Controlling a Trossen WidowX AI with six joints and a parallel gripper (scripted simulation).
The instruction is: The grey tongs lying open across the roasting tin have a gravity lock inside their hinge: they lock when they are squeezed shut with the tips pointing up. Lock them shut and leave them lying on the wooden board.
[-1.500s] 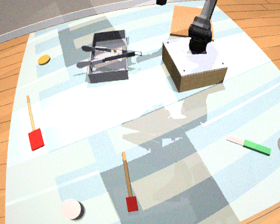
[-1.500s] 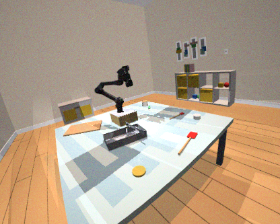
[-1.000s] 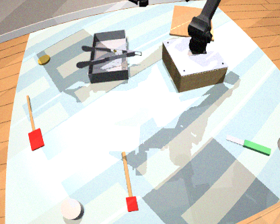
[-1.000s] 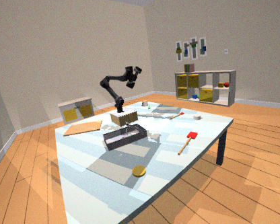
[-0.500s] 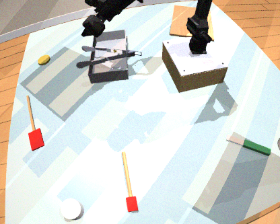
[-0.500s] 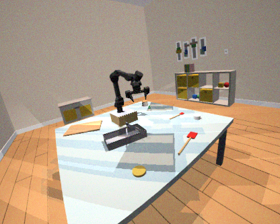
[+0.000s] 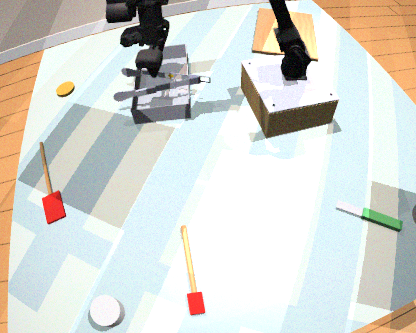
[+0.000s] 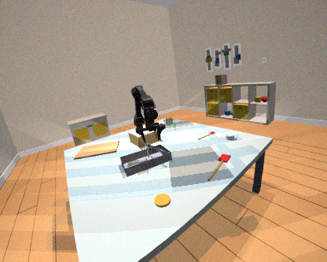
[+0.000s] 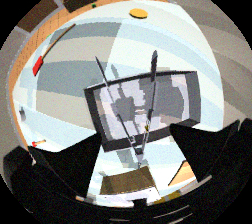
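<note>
Now: gripper tip 10 cm above the roasting tin and 7 cm to the left of it. From my gripper tip the other things lie so: yellow disc (37 cm ahead, 12 cm to the right, 12 cm below); wooden board (47 cm behind, 36 cm to the right, 13 cm below); white disc (60 cm to the left, 12 cm below, 11 cm ahead).
</note>
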